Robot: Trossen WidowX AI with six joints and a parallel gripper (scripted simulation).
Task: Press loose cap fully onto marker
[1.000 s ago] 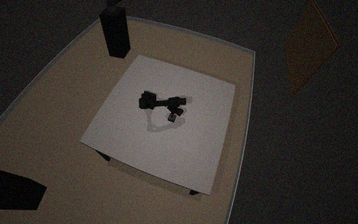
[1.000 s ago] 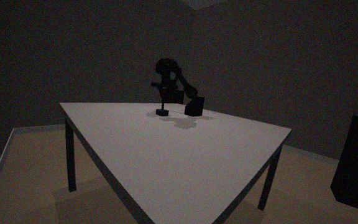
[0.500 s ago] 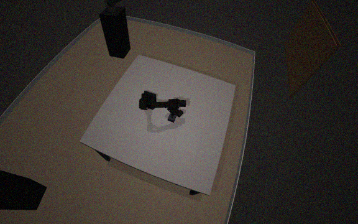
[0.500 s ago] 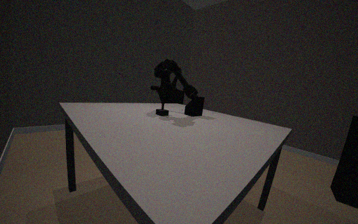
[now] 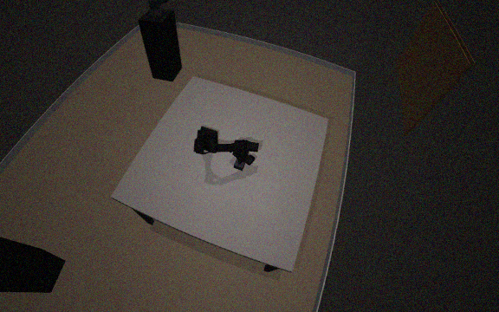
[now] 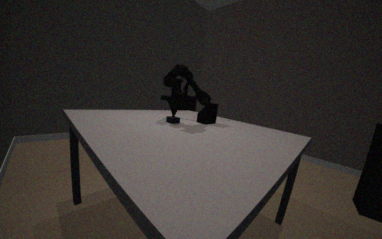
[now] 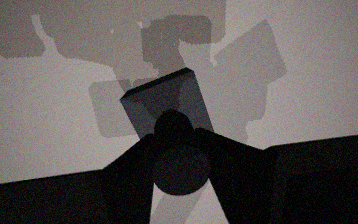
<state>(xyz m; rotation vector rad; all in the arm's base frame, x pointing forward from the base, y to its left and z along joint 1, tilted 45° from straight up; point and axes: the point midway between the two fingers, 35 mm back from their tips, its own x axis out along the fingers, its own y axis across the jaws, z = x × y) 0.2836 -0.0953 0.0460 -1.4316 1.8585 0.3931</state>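
Now: the marker cap 10 mm above my gripper tip. Round my gripper tip: holder block: 60 mm below.
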